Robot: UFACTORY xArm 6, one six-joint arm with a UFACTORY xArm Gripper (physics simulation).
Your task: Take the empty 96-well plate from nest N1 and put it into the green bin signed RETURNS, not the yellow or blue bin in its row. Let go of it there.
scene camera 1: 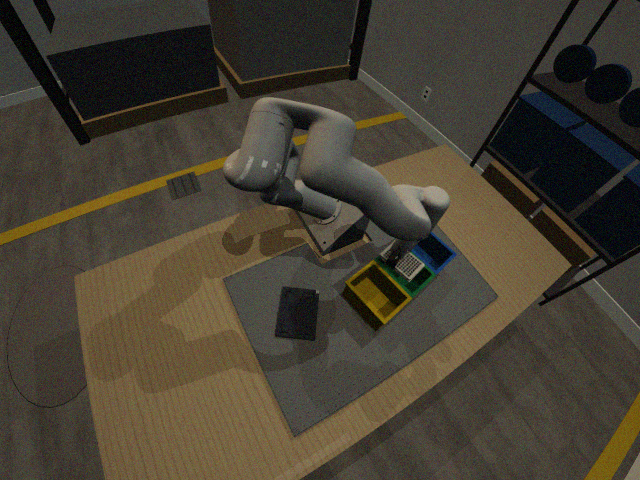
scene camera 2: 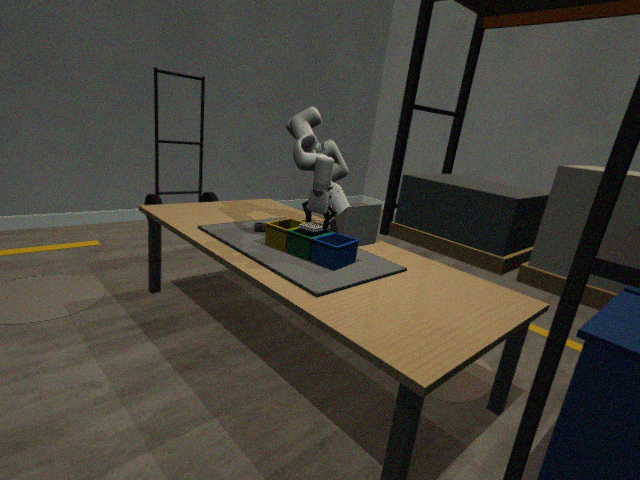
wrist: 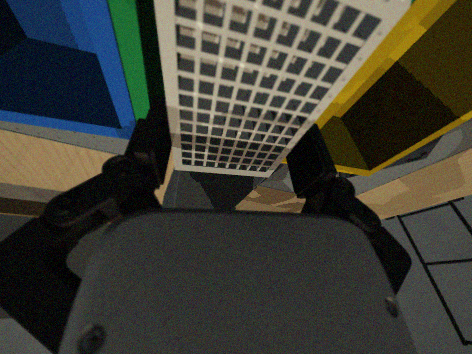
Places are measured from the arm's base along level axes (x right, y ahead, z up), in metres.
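Pixels of known places: gripper, fingertip midpoint: (scene camera 1: 397, 257) (scene camera 2: 316, 226) (wrist: 237, 128); arm's base, link origin: (scene camera 1: 326, 207) (scene camera 2: 346, 220).
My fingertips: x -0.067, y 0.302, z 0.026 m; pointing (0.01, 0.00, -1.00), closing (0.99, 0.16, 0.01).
Ahead of a thing's pixels: the offset from my fingertips to its top centre. Level surfaces: height alone.
The white 96-well plate @[dx -0.002, dy +0.015, dz +0.011 m] (scene camera 1: 409, 266) (scene camera 2: 311, 226) (wrist: 240, 85) is held between the two black fingers of my gripper (scene camera 1: 397, 256) (scene camera 2: 316, 222) (wrist: 237, 128), one finger at each long side. The plate is over the opening of the green bin (scene camera 1: 422, 283) (scene camera 2: 299, 248) (wrist: 132, 60), close to its rim, and looks about level in scene camera 2. The green bin is the middle one, between the yellow bin (scene camera 1: 364, 308) (scene camera 2: 276, 237) (wrist: 395, 100) and the blue bin (scene camera 1: 431, 253) (scene camera 2: 334, 255) (wrist: 60, 80). The RETURNS sign cannot be read, and the nest's label does not show.
The bins stand on a grey mat @[dz -0.117 m] (scene camera 1: 351, 382) (scene camera 2: 361, 276) on the wooden table @[dz -0.129 m] (scene camera 1: 170, 413) (scene camera 2: 413, 320). A dark flat block @[dx +0.342, dy -0.048, dz -0.099 m] (scene camera 1: 297, 313) (scene camera 2: 259, 226) lies on the mat beyond the yellow bin. The arm's pedestal (scene camera 1: 336, 235) (scene camera 2: 361, 222) is close behind the bins.
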